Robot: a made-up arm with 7 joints.
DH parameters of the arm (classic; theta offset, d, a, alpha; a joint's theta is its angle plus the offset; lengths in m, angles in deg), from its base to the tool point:
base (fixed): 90 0.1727 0 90
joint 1: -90 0.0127 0.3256 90
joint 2: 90 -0.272 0.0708 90
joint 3: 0 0.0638 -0.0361 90
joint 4: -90 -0.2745 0.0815 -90
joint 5: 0 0.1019 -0.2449 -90
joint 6: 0 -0.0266 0.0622 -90
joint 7: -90 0.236 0.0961 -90
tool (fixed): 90 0.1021 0 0
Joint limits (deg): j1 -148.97..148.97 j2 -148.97..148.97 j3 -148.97..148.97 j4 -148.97..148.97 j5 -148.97..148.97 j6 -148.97..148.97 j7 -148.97..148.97
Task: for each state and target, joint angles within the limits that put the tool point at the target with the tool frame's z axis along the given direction. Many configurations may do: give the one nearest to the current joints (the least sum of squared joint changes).
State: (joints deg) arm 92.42 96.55 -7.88 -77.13 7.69 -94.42 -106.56
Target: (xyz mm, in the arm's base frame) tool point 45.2 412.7 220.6 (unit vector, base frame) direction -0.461 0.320 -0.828
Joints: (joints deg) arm 104.71 112.47 13.41 -108.31 29.51 -82.00 -69.28
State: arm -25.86 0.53 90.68 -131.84 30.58 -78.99 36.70
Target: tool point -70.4 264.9 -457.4 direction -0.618 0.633 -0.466
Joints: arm -7.69 56.81 88.11 -114.60 57.85 -35.56 5.86
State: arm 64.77 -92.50 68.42 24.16 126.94 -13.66 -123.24
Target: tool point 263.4 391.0 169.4 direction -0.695 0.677 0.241
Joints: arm 37.58 -80.63 25.91 6.47 148.97 22.38 -71.49
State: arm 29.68 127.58 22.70 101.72 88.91 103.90 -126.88
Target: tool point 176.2 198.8 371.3 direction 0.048 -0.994 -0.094
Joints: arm 34.08 148.97 -7.88 78.85 55.03 148.84 -148.97
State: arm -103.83 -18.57 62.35 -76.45 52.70 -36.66 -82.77
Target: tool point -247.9 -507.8 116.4 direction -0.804 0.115 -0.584
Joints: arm -119.95 -14.35 106.64 -102.65 37.93 -17.01 -42.83
